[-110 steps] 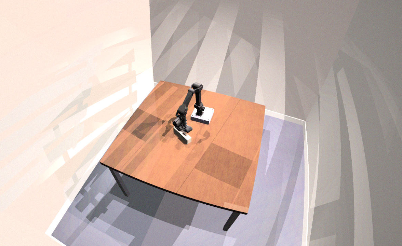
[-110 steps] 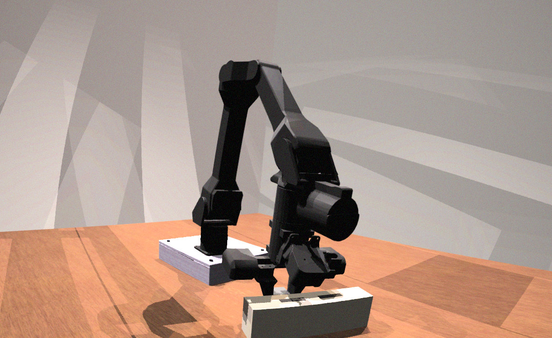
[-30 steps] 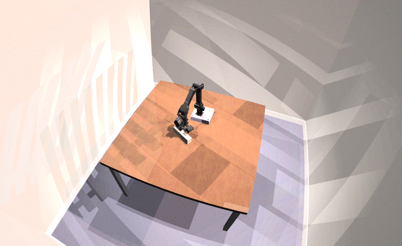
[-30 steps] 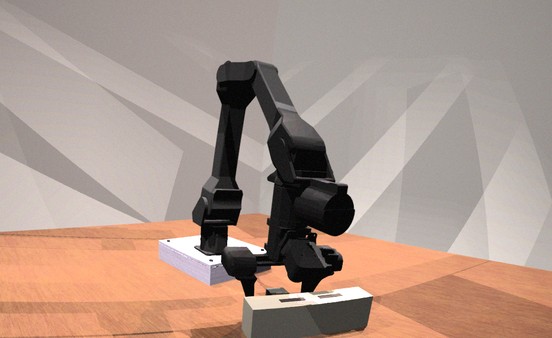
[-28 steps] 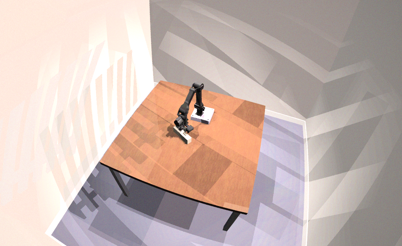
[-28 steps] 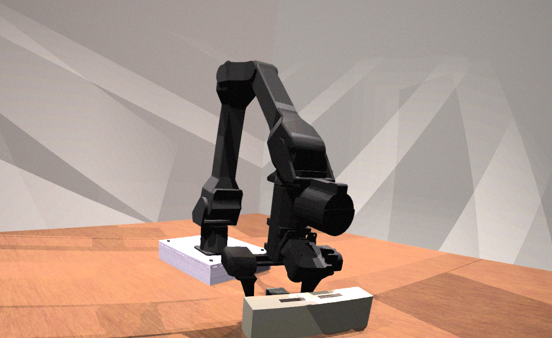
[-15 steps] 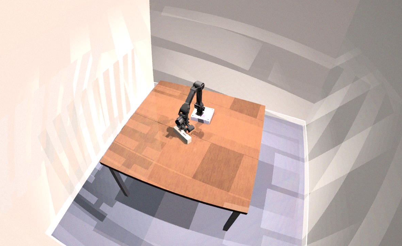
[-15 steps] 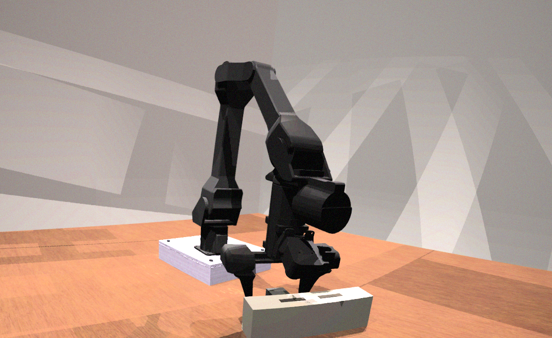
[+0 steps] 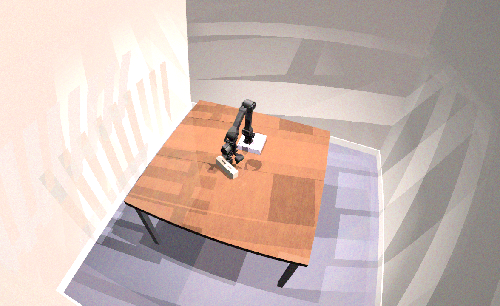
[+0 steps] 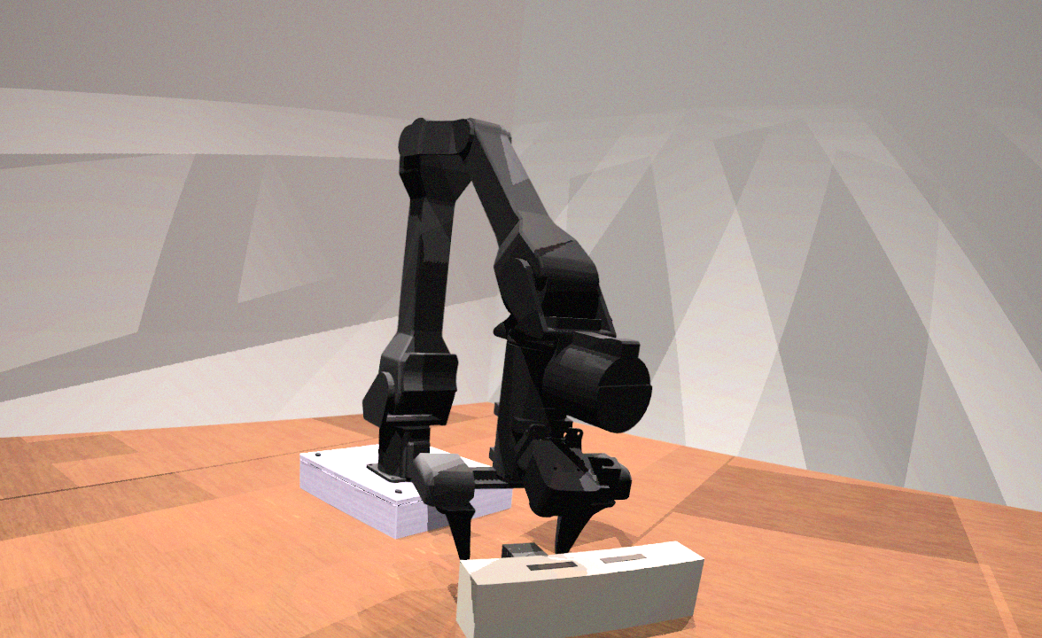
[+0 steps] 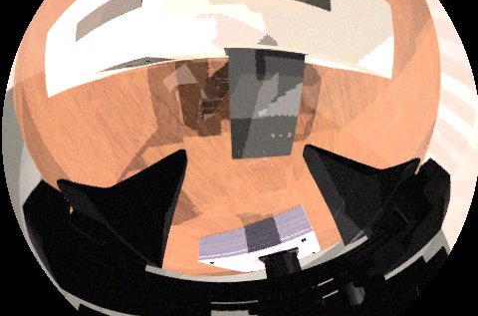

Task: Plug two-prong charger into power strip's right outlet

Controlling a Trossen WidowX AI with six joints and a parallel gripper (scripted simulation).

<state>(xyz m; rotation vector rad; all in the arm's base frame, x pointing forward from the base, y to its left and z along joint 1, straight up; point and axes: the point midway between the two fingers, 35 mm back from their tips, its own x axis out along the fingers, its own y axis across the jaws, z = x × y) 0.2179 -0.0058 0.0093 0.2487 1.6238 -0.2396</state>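
The two-prong charger is 50 mm ahead of my gripper tip, 20 mm to the right of it and 10 mm above it.
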